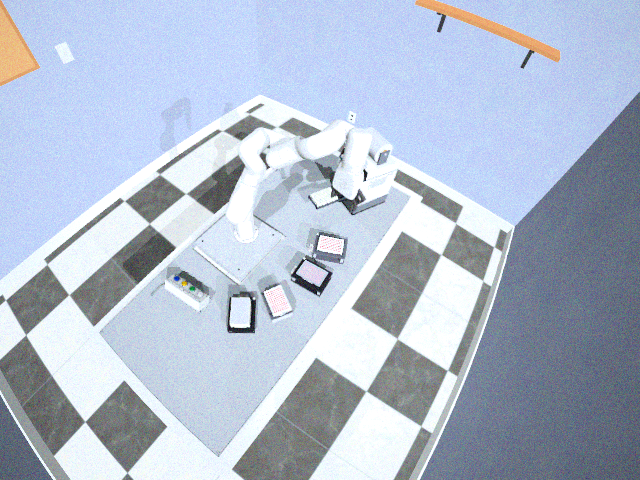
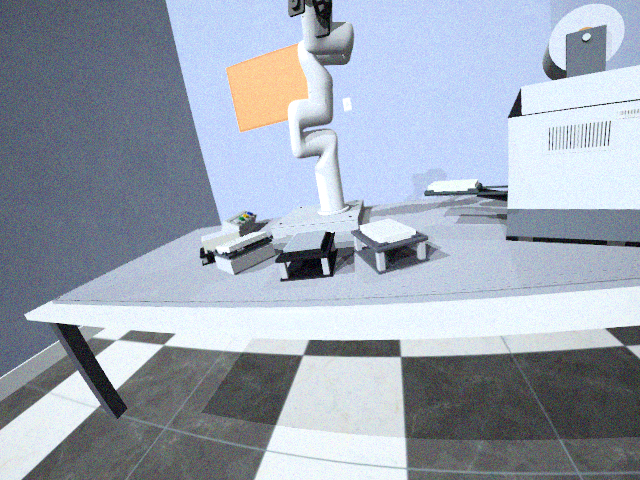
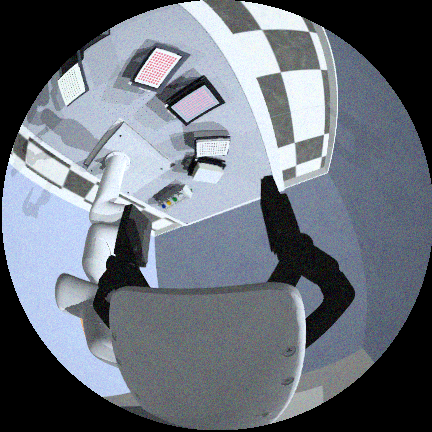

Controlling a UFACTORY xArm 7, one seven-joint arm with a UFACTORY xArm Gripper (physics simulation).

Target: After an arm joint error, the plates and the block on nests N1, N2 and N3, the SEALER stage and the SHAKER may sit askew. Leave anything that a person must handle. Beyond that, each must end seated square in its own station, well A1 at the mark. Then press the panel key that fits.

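Observation:
My gripper (image 3: 195, 201) is open and empty, high above the table. A red-well plate (image 1: 330, 244) (image 2: 387, 230) (image 3: 158, 68) lies on a dark four-legged nest. A pinkish plate (image 1: 311, 272) (image 3: 196, 103) lies on a black nest. Another plate (image 1: 278, 300) (image 2: 244, 241) (image 3: 212, 146) lies on a white-sided station. A pale block (image 1: 241, 312) (image 2: 219, 240) (image 3: 208, 171) sits on a black base. A white plate (image 1: 324, 197) (image 2: 453, 184) (image 3: 72, 84) lies on the stage out of the sealer. Station labels, A1 marks and small skews are too small to tell.
The key panel (image 1: 187, 291) (image 2: 240, 219) (image 3: 173, 197) has blue, yellow and green keys and stands beside the arm's base plate (image 1: 235, 253). The tall white sealer (image 1: 376, 186) (image 2: 573, 170) stands at one end of the table (image 1: 175, 361) (image 2: 320, 289).

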